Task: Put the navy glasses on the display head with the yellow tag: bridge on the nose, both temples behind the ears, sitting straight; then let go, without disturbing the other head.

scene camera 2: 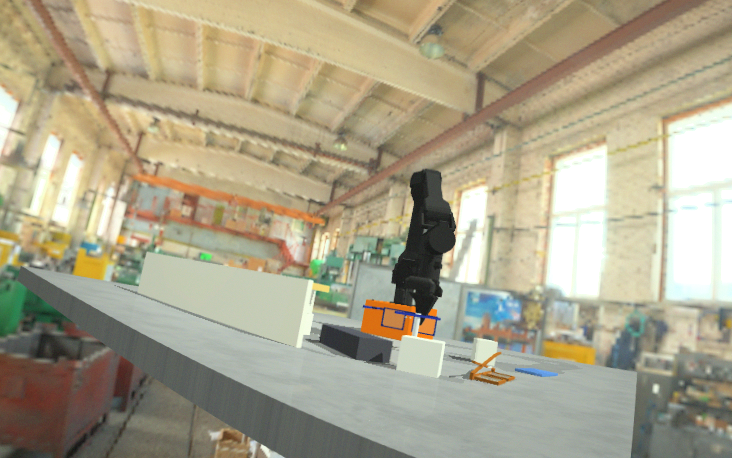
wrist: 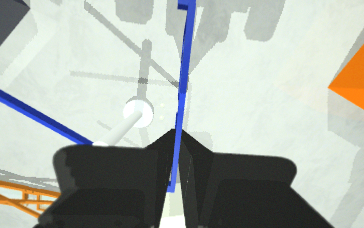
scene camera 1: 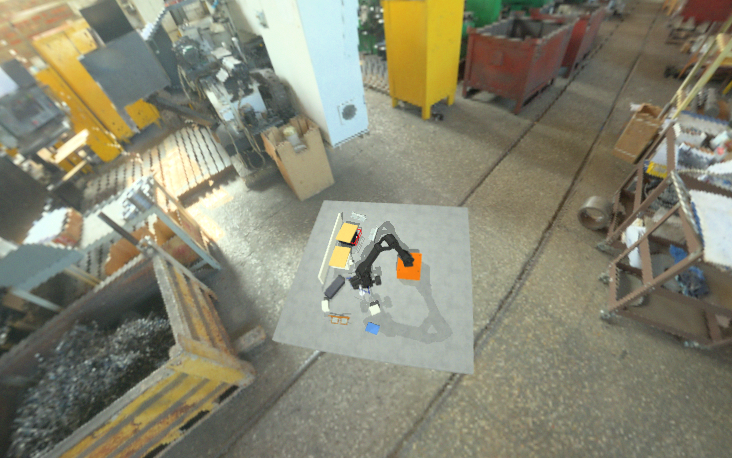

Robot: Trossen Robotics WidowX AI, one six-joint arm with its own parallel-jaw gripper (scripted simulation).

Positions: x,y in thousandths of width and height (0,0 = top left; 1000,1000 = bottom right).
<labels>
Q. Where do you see a long white wall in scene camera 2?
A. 375,669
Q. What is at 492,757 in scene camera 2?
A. A dark box.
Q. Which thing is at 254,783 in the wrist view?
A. My gripper.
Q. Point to a white block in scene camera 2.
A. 574,778
</labels>
